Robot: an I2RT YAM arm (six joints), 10 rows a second.
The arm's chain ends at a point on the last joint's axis. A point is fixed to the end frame.
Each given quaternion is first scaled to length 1.
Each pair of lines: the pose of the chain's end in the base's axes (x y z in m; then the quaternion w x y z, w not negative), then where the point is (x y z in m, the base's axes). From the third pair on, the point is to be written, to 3 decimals.
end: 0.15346 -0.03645 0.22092 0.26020 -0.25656 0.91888 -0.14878
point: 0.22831 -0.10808 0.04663
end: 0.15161 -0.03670 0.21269 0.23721 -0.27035 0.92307 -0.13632
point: 0.21837 -0.10580 0.03414
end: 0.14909 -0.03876 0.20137 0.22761 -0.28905 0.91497 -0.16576
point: 0.217 -0.119 0.028
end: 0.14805 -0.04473 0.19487 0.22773 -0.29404 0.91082 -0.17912
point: 0.218 -0.129 0.024
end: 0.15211 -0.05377 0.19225 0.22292 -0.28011 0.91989 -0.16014
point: 0.217 -0.133 0.017
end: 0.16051 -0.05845 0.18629 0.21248 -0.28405 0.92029 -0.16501
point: 0.222 -0.140 0.011
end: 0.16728 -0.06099 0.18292 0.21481 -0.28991 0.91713 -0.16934
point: 0.231 -0.144 0.009
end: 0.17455 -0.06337 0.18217 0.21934 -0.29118 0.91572 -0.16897
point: 0.240 -0.145 0.009
